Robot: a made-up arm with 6 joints.
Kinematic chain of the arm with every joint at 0, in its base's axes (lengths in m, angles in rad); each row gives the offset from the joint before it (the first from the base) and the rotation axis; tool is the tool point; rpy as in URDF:
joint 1: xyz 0 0 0.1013 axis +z
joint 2: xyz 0 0 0 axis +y
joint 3: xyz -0.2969 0 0.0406 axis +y
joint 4: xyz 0.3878 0 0.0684 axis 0.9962 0 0.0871
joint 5: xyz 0 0 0 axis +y
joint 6: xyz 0.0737 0 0.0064 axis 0.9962 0 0.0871
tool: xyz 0 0 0 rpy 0 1.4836 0
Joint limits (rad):
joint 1: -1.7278..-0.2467
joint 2: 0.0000..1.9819
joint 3: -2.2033..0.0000
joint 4: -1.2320..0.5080
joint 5: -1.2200..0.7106
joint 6: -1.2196..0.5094
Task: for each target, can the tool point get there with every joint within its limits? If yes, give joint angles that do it. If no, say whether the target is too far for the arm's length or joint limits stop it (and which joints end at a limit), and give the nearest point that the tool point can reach.
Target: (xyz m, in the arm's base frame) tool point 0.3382 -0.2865 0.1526
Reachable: yes | joints -0.7165 1.5858 -0.8667 -1.0840 -0.0931 -0.6391
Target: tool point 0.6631 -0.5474 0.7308
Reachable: no: too far | nearest point 0.4482 -0.3700 0.5495 | short by 0.332 m
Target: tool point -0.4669 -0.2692 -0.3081
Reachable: no: joint limits stop it (at a limit: joint 1, joint 2, joint 4, joint 5) | nearest point -0.0880 -0.2644 -0.0754 | short by 0.445 m
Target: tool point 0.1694 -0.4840 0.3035
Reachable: yes | joints -1.2404 1.6375 -1.1949 -0.0867 -0.5344 -0.5208
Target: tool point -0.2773 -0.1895 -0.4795
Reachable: no: joint limits stop it (at a limit: joint 1, joint 2, joint 4) | nearest point -0.0620 -0.1893 -0.0997 | short by 0.437 m
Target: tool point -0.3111 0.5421 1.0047
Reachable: no: too far | nearest point -0.2079 0.3623 0.7051 | short by 0.364 m
